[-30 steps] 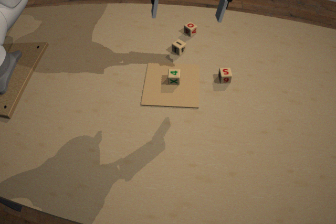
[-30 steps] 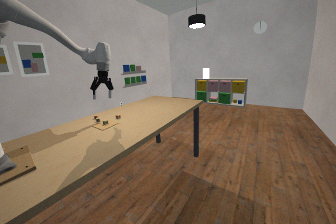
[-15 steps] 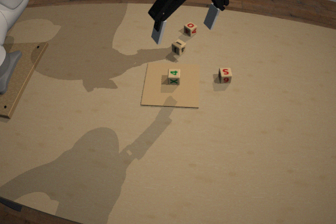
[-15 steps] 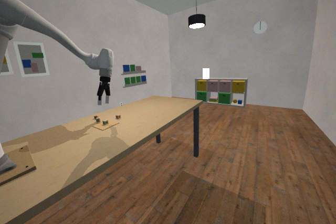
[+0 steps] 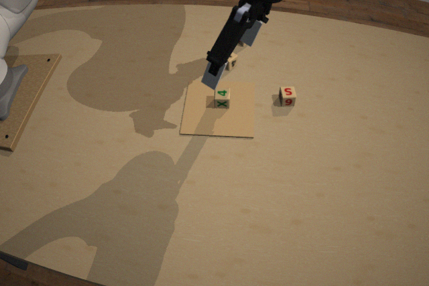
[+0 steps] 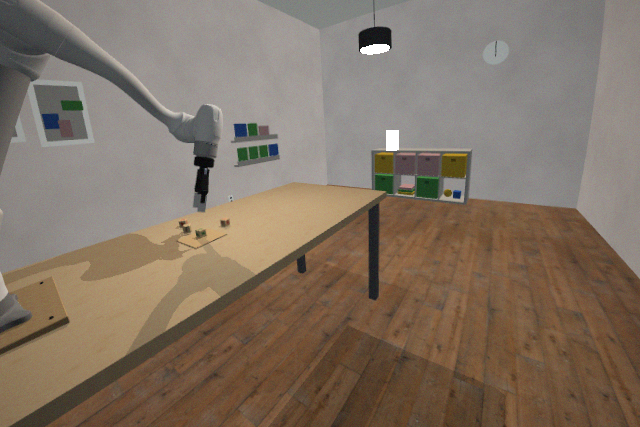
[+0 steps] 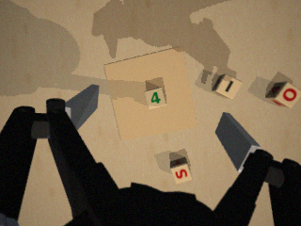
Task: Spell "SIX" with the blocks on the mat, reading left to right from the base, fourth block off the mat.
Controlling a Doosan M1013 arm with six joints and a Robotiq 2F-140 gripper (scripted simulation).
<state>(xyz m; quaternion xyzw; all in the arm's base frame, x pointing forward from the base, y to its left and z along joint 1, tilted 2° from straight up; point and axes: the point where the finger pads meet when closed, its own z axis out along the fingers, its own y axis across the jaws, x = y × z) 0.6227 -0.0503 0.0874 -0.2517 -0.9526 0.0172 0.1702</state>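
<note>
Right now my hand is 100 mm above the letter block, 20 mm past it and 10 mm to the left of it. The rest, counted from my hand: tan mat 120 mm below, 20 mm to the right, 20 mm behind; then I block 110 mm to the left, 110 mm below; then S block 120 mm ahead, 110 mm below.
</note>
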